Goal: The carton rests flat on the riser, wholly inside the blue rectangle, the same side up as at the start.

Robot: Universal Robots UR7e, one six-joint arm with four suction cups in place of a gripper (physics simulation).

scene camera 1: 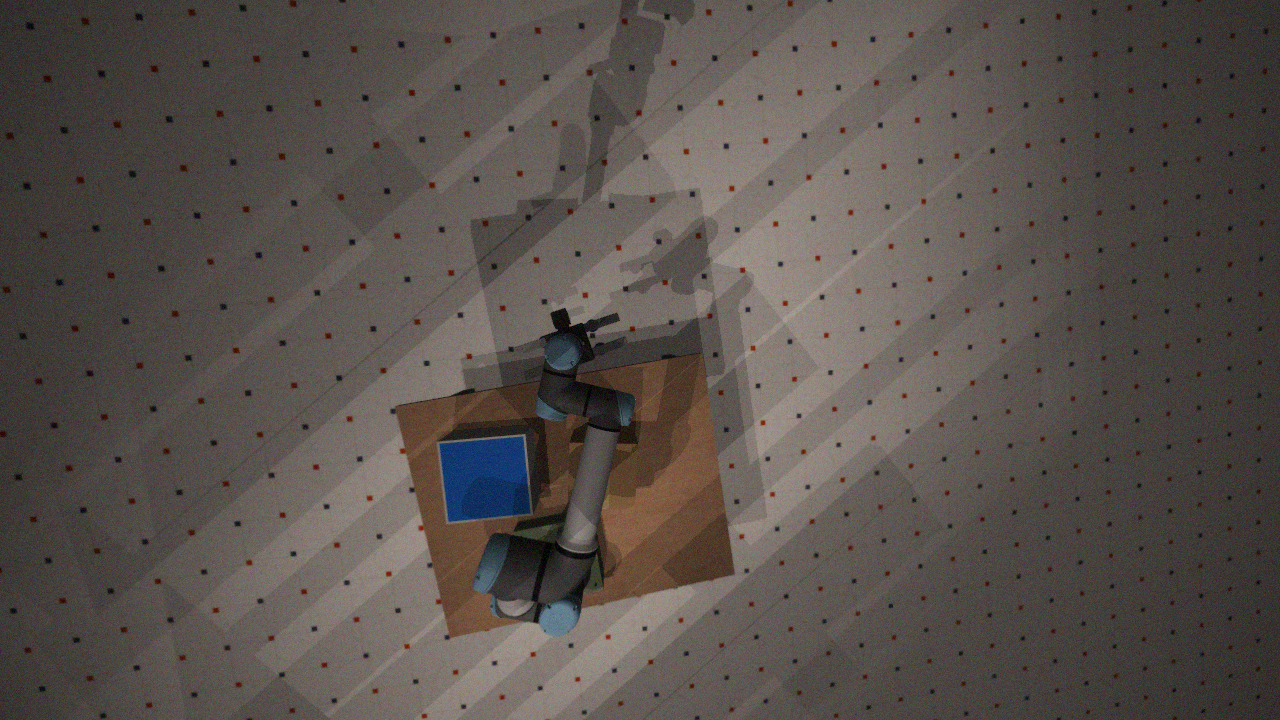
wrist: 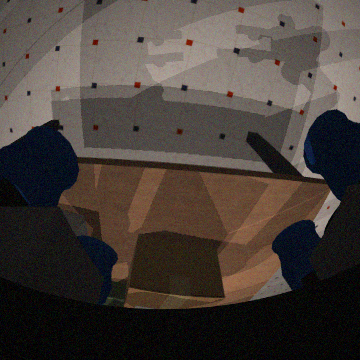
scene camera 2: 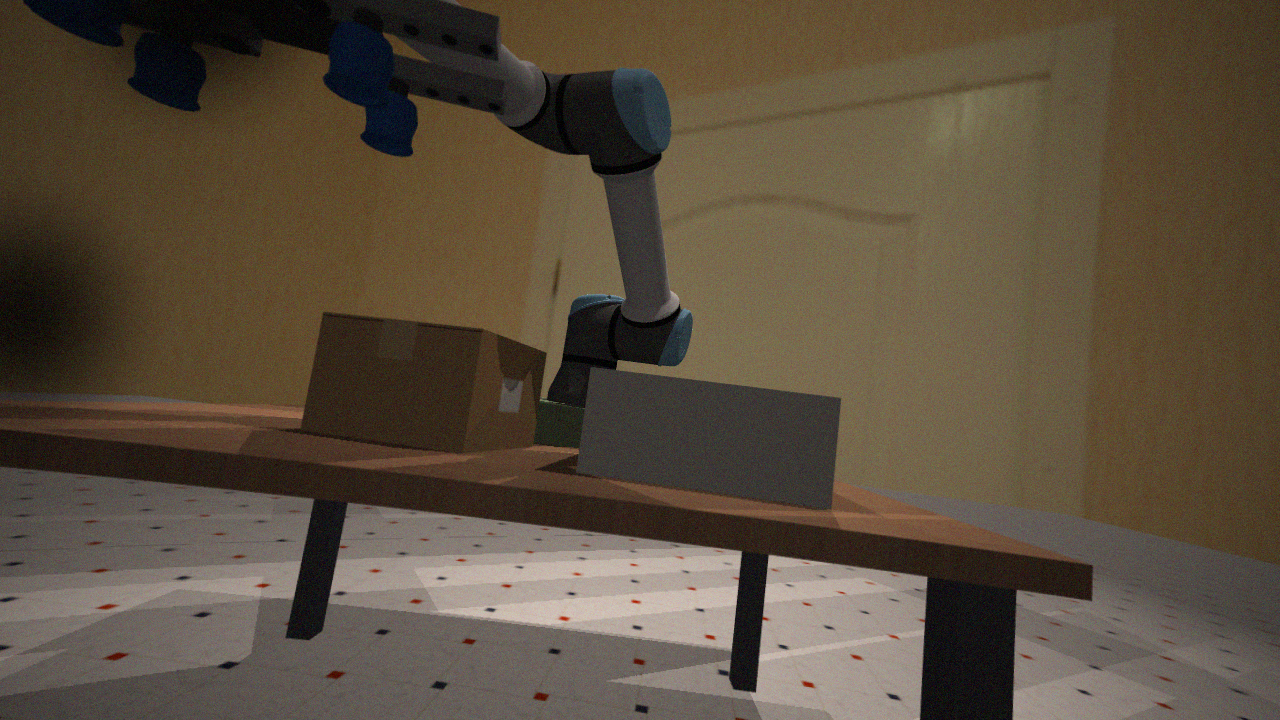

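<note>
The brown carton point(scene camera 1: 626, 465) point(scene camera 2: 393, 385) point(wrist: 177, 265) stands flat on the wooden table, beside the riser and apart from it. Tape and a white label show on its sides in scene camera 2. The arm covers part of it in scene camera 1. The grey riser point(scene camera 2: 707, 438) point(wrist: 76, 223) bears the blue rectangle point(scene camera 1: 483, 474), a blue area with a pale border; no carton is on it. My gripper point(scene camera 1: 577, 335) point(scene camera 2: 255, 76) point(wrist: 195, 210) is open, its four blue suction cups touching nothing. It hangs high, near and partly past the table edge, away from the carton.
A green block point(scene camera 1: 538, 531) point(scene camera 2: 559, 424) lies on the table point(scene camera 1: 680, 501) by the arm's base. The arm point(scene camera 1: 592, 483) point(scene camera 2: 637, 232) reaches up over the carton. The table edge runs beneath the gripper side, with tiled floor beyond.
</note>
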